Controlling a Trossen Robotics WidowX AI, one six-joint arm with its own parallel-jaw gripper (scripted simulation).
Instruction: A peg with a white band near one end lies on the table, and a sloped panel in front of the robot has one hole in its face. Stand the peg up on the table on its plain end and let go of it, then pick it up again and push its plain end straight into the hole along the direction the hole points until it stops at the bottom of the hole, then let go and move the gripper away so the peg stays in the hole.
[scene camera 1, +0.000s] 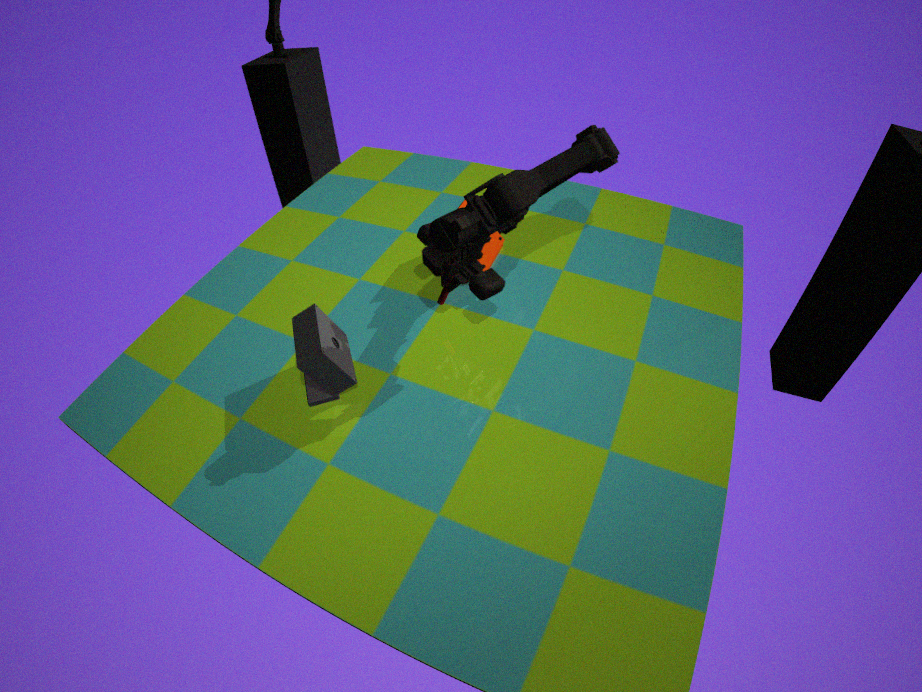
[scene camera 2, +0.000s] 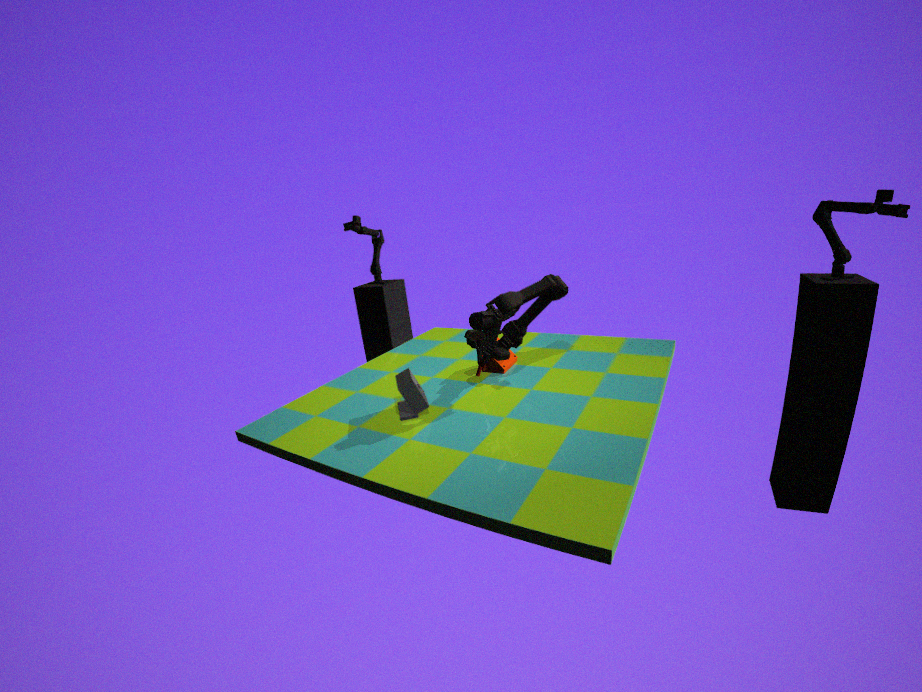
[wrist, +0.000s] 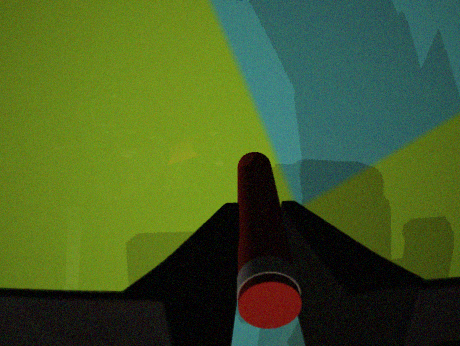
Observation:
My gripper (scene camera 1: 446, 288) holds a peg (wrist: 268, 293).
My gripper is seen too in scene camera 2 (scene camera 2: 480, 365) and in the wrist view (wrist: 259, 215).

